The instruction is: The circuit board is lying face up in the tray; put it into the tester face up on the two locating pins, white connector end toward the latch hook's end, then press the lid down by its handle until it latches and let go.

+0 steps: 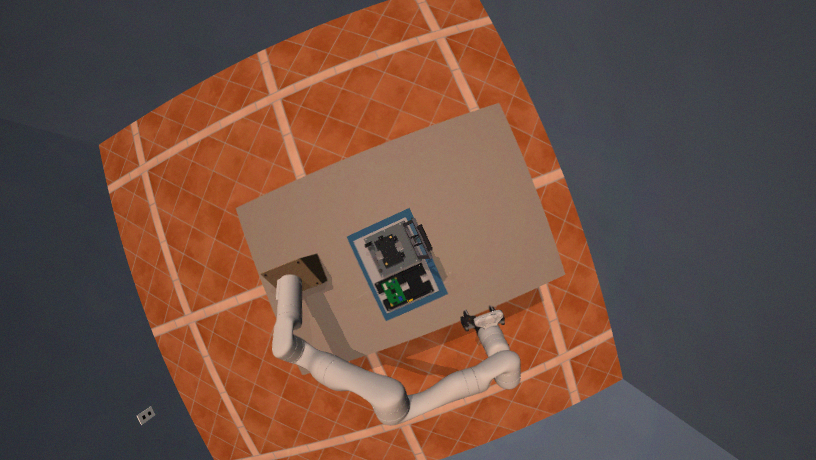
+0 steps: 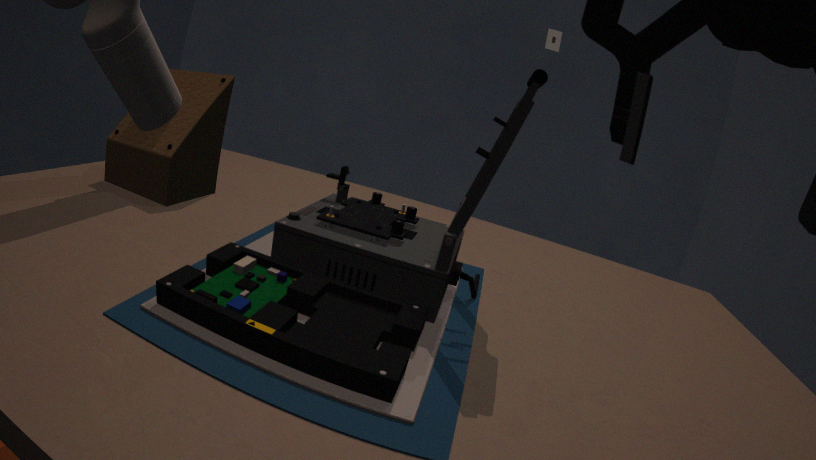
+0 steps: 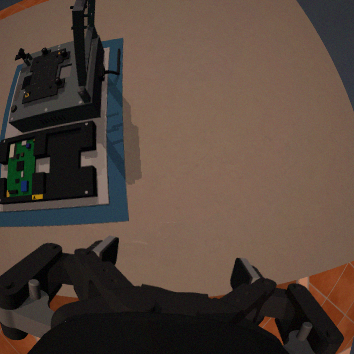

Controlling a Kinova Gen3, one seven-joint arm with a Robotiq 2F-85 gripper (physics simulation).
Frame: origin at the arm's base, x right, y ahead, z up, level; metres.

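Seen in the pictures: gripper, fingertip midpoint: (image 1: 477, 309) (image 2: 720, 194) (image 3: 175, 261); arm's base, origin of the base link: (image 1: 290, 281) (image 2: 158, 110).
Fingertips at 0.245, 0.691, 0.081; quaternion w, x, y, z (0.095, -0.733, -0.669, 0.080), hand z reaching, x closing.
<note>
Pixels of each thing's top centre, then the offset from my fingertips to it, as dx, dy, dz. "spot": a spot on its surface instead. Level surfaces: height alone.
- green circuit board, middle of its top: (image 2: 245, 280) (image 3: 17, 166) (image 1: 393, 292) -0.096, -0.303, -0.184
- black tray, surface spot: (image 2: 342, 365) (image 3: 71, 196) spot: -0.055, -0.173, -0.185
- grey tester, surface spot: (image 2: 302, 245) spot: -0.181, -0.299, -0.167
- handle, middle of its top: (image 2: 542, 67) -0.259, -0.124, +0.066
- latch hook, middle of its top: (image 2: 340, 164) (image 3: 16, 50) -0.319, -0.351, -0.104
- white plate, surface spot: (image 2: 420, 394) spot: -0.088, -0.120, -0.205
- blue mat, its level: dz -0.209
- table, its level: dz -0.212
The green circuit board (image 1: 393, 291) (image 2: 265, 291) (image 3: 29, 162) lies face up in the left part of the black tray (image 2: 342, 365) (image 3: 75, 192). Its white connector (image 2: 244, 262) (image 3: 12, 150) is at the back left corner. The grey tester (image 1: 400, 265) (image 2: 302, 245) (image 3: 65, 107) stands behind the tray. Its lid (image 2: 497, 160) (image 3: 80, 45) is tilted up at the right end, with the handle (image 2: 537, 77) at the top. The latch hook (image 2: 342, 182) (image 3: 22, 56) is at the left end. My gripper (image 1: 478, 313) (image 2: 718, 160) (image 3: 175, 261) is open and empty, above the table's front edge, right of the tray.
Tray and tester stand on a white plate (image 2: 420, 394) on a blue mat (image 1: 434, 294) (image 2: 442, 434) (image 3: 118, 210). The wooden arm base (image 1: 285, 274) (image 2: 137, 171) stands at the left of the table (image 1: 474, 171). The raised lid rises well above the tester.
</note>
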